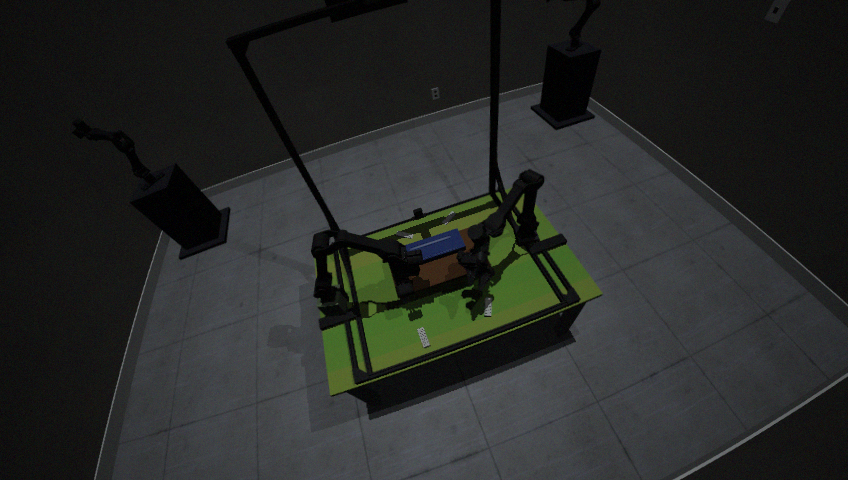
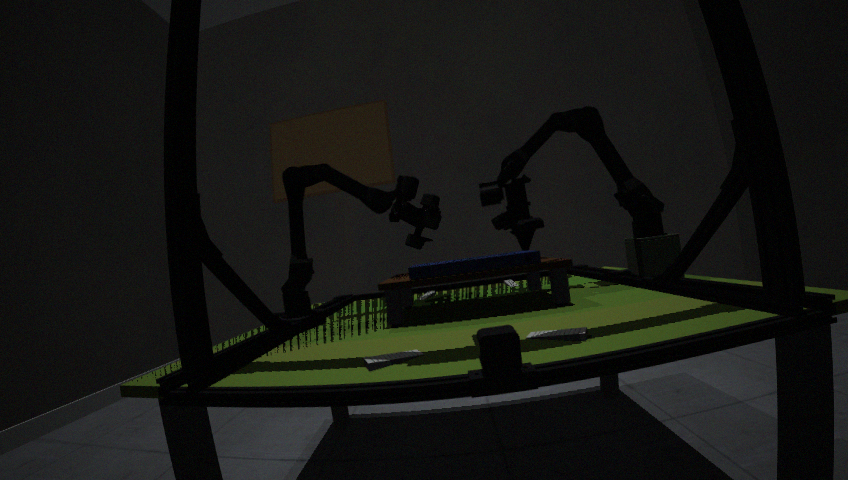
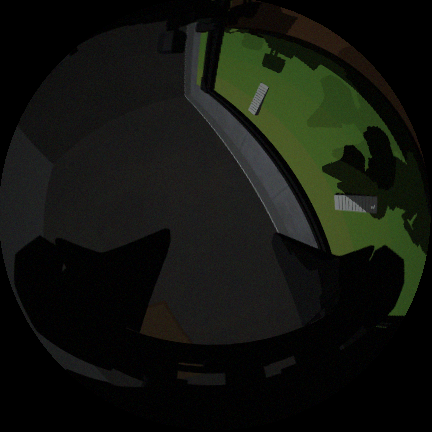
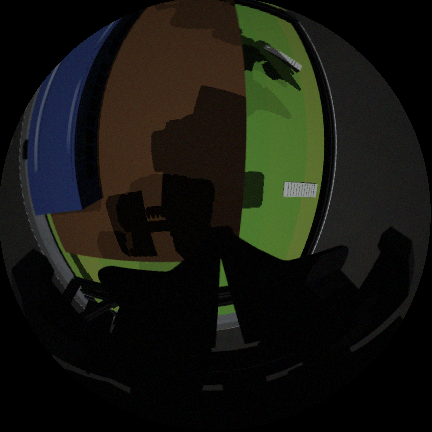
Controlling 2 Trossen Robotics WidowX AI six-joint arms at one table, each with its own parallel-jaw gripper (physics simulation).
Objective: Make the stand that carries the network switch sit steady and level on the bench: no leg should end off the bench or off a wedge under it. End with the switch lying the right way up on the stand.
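Frame: origin at the left arm's base, x ahead, y left, z up, level; centimetres.
Where they show: left gripper, between the fingertips: (image 1: 475, 288) (image 3: 223, 236); right gripper, between the fingertips: (image 4: 217, 233); left arm's base, origin of its link: (image 1: 526, 232) (image 2: 298, 314); right arm's base, origin of its link: (image 1: 328, 295) (image 2: 649, 236).
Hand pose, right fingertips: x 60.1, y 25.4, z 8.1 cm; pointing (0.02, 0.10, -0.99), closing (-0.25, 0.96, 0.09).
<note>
Each offset is from my right fingertips to the top centre of the thing. Level surfaces: height alone.
The stand (image 1: 443, 275) (image 2: 394, 281) (image 4: 169, 100) has a brown top and dark legs and stands mid-bench. The blue network switch @(dx -13.8, dy -18.6, dz +1.4 cm) (image 1: 436, 244) (image 2: 474, 263) (image 4: 52, 141) lies flat along one long edge of the top. My right gripper (image 1: 405, 280) (image 2: 526, 244) (image 4: 217, 233) is shut and empty, pointing down just above one end of the stand, close to the switch's end. My left gripper (image 1: 476, 276) (image 2: 417, 239) (image 3: 223, 236) is open and empty, hanging in the air past the stand's other end. The feet of the legs are in shadow.
Several grey wedges lie loose on the green bench @(dz -11.5 cm) (image 1: 517, 290): two on one side of the stand (image 1: 423, 337) (image 1: 488, 306) (image 3: 258, 98) (image 3: 354, 203), two on the other @(dx +0.3, dy -38.1, dz -10.3 cm) (image 1: 404, 234) @(dx -24.1, dy -45.0, dz -10.3 cm) (image 1: 450, 217) (image 2: 391, 358) (image 2: 557, 333). A black frame rail (image 1: 470, 340) rims the bench.
</note>
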